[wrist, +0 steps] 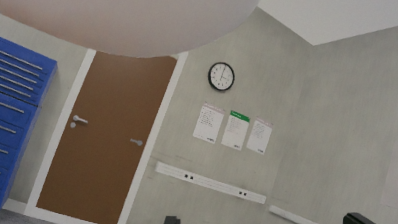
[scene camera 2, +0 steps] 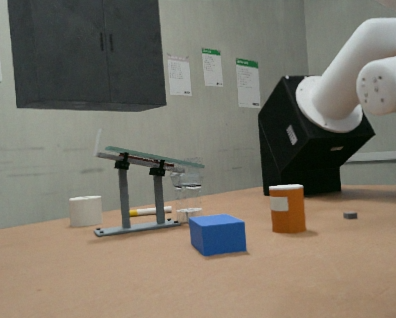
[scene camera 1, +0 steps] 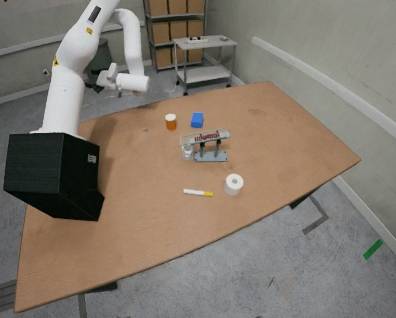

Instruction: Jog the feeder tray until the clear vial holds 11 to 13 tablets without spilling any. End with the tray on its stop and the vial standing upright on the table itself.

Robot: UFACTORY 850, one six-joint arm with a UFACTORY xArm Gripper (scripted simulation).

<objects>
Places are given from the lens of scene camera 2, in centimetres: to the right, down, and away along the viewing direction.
blue block [scene camera 2: 217,234]: 3, 10, 55
</objects>
